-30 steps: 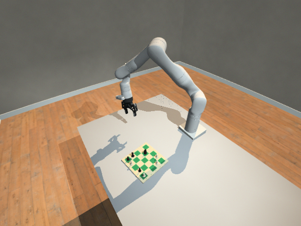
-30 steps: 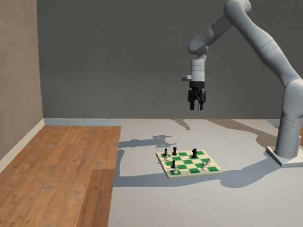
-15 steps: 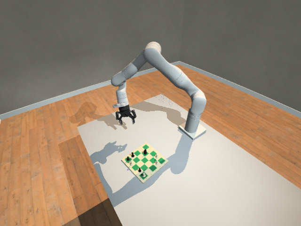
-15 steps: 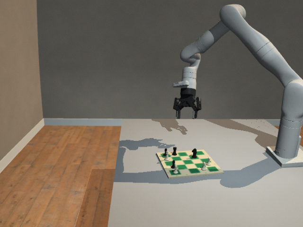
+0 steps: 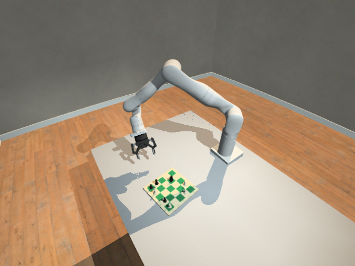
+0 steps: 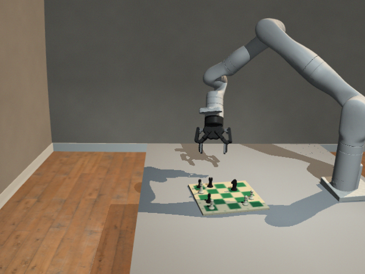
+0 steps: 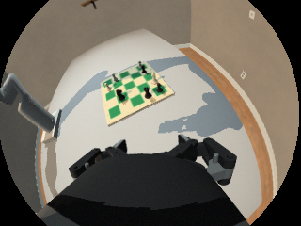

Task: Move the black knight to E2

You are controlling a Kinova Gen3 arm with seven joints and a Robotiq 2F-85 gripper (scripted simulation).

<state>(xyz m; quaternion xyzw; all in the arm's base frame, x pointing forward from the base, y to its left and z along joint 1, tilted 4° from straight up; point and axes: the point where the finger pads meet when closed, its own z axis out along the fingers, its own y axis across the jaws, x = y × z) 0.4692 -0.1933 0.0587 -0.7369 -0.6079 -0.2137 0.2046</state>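
Now: hand 60 mm past the black knight, 180 mm to the right of it and 60 mm above it. The rest, counted from my hand: chessboard 30 mm behind, 230 mm to the left, 80 mm below.
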